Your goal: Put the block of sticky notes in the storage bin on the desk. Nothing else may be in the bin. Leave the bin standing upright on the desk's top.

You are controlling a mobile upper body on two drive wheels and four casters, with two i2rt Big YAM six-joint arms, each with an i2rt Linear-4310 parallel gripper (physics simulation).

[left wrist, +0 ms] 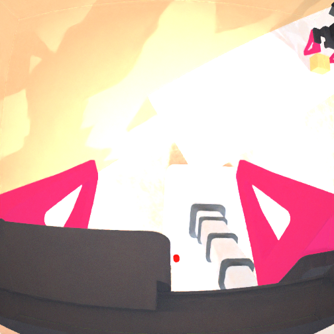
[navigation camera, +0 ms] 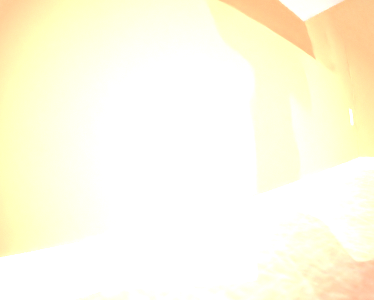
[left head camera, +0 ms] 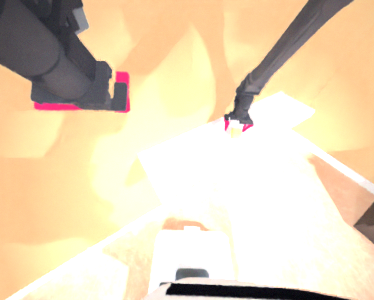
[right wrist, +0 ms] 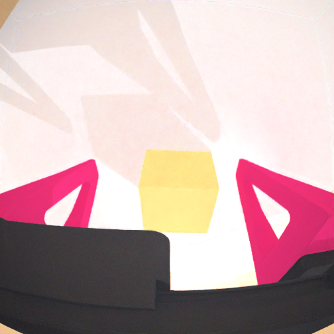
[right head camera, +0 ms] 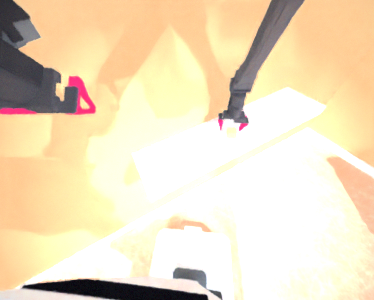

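The block of sticky notes is a yellow block on the white, overexposed desk top. My right gripper is open. In the right wrist view the block shows between its two pink fingers, apart from both. My left gripper is open and empty, far to the left of the block in both head camera views. The storage bin cannot be made out in these views; the glare hides much of the desk.
The robot's own white base shows at the bottom of both head camera views. A dark object shows at the right edge of the left head camera view. The navigation camera view is mostly washed out, with an orange wall at upper right.
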